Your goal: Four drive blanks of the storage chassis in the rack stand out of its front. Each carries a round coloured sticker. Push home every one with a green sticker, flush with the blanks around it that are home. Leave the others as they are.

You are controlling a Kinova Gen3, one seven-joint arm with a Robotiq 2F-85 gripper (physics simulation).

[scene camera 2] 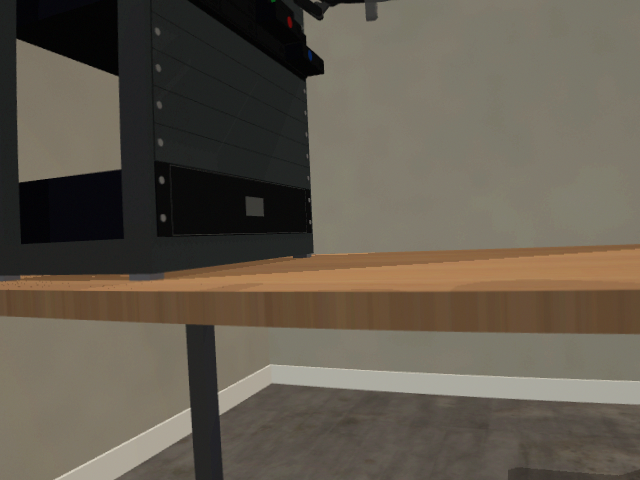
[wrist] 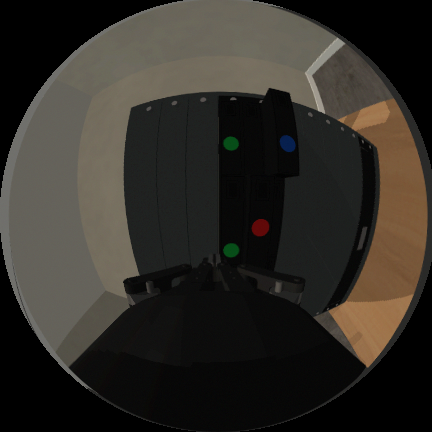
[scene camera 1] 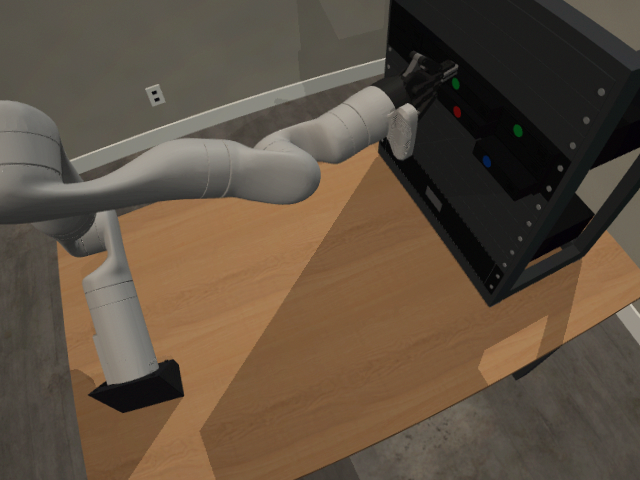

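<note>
The blank with the left green sticker is in the chassis's upper row. My gripper is shut and empty, its tips close in front of that blank's end, beside the sticker; contact cannot be told. The blank with the red sticker is below it. The blank with the right green sticker is further right. The blank with the blue sticker is under that one and plainly stands out. How far the others stand out is hard to see in the dark.
The rack stands on the wooden table. Plain grey panels lie above and below the chassis. A lower black unit has a grey label. The arm reaches in from the left in scene camera 1.
</note>
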